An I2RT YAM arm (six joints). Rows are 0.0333 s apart.
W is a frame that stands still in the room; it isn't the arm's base.
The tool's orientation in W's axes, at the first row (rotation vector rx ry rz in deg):
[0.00, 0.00, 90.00]
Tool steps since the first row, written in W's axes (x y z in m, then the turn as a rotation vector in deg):
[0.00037, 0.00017, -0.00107, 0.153, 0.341, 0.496]
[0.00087, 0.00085, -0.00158, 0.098, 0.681, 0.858]
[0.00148, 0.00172, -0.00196, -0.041, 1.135, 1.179]
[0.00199, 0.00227, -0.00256, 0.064, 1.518, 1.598]
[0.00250, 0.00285, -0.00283, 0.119, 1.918, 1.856]
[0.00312, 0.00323, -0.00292, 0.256, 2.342, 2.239]
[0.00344, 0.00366, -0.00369, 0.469, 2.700, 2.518]
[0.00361, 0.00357, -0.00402, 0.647, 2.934, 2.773]
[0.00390, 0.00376, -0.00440, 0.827, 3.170, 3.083]
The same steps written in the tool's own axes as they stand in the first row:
[0.00017, -0.00037, -0.00107, 0.341, -0.153, 0.496]
[0.00085, -0.00087, -0.00158, 0.681, -0.098, 0.858]
[0.00172, -0.00148, -0.00196, 1.135, 0.041, 1.179]
[0.00227, -0.00199, -0.00256, 1.518, -0.064, 1.598]
[0.00285, -0.00250, -0.00283, 1.918, -0.119, 1.856]
[0.00323, -0.00312, -0.00292, 2.342, -0.256, 2.239]
[0.00366, -0.00344, -0.00369, 2.700, -0.469, 2.518]
[0.00357, -0.00361, -0.00402, 2.934, -0.647, 2.773]
[0.00376, -0.00390, -0.00440, 3.170, -0.827, 3.083]

